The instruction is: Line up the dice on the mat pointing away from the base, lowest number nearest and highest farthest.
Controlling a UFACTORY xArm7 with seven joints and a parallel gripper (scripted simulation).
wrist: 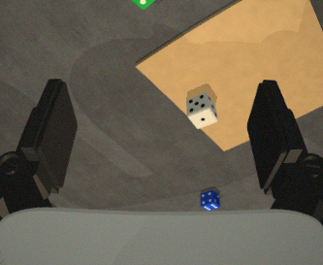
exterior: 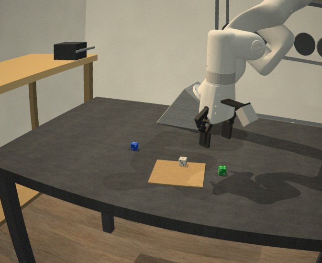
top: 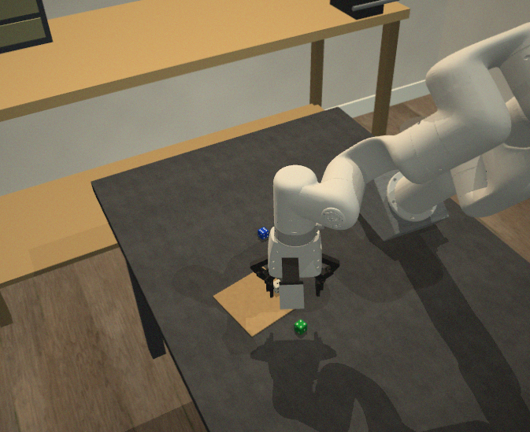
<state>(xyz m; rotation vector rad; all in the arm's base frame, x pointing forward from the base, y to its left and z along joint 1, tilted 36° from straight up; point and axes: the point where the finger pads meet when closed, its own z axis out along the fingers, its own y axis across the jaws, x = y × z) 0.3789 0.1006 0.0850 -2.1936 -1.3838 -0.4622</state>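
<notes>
Now: hand 30 mm to the right of the green die and 90 mm above it. From my hand the other things lie so: white die (10 mm behind, 90 mm to the right, 90 mm below); tan square mat (40 mm ahead, 80 mm to the right, 100 mm below); blue die (50 mm behind, 260 mm to the right, 90 mm below).
</notes>
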